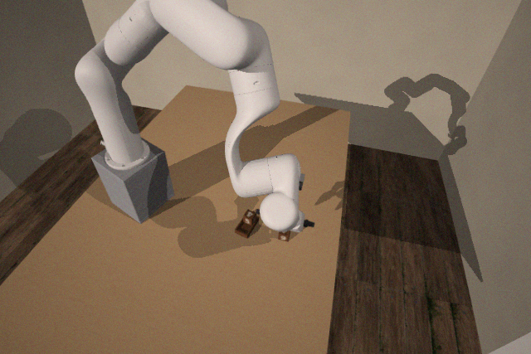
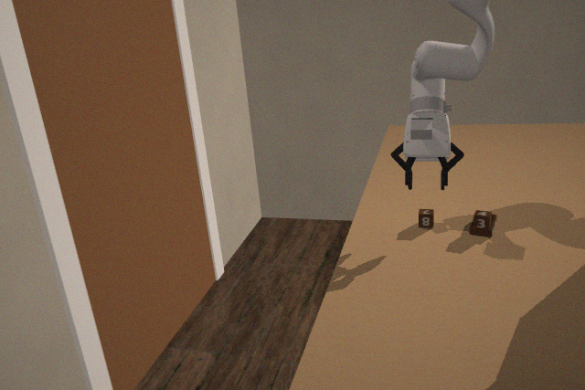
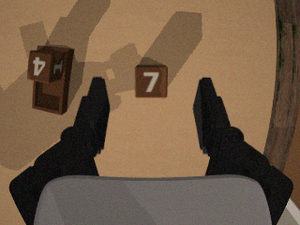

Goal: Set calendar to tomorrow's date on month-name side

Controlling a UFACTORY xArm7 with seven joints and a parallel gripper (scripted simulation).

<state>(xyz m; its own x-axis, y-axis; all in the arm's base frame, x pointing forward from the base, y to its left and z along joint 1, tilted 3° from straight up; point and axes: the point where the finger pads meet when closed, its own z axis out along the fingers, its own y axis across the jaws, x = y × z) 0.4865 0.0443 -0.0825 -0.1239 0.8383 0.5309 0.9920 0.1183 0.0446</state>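
My gripper is now 8 cm above the digit cube and 1 cm to the right of it. From my hand the other things lie so: brown calendar tray (12 cm behind, 9 cm below).
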